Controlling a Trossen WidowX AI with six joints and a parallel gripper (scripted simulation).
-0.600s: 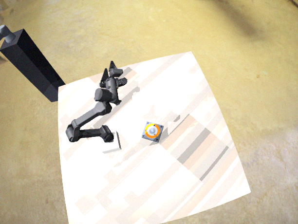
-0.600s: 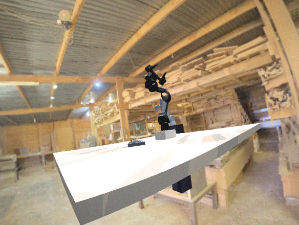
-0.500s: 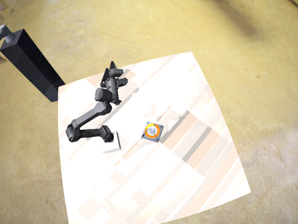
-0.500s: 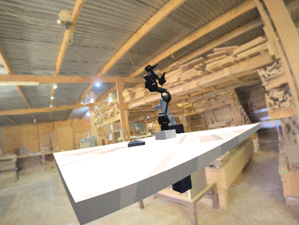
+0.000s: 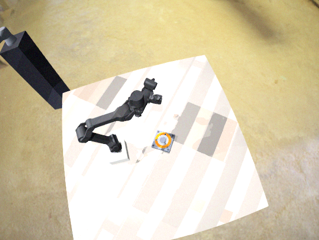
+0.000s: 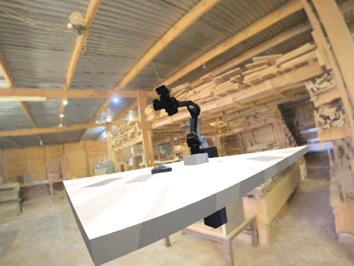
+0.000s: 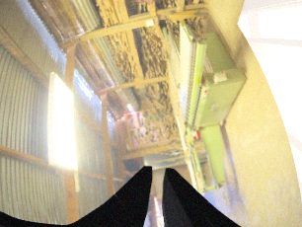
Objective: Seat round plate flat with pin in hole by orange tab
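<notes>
My gripper tip is 39 cm above the square grey base, 20 cm to the left of it and 1 cm past it.
</notes>
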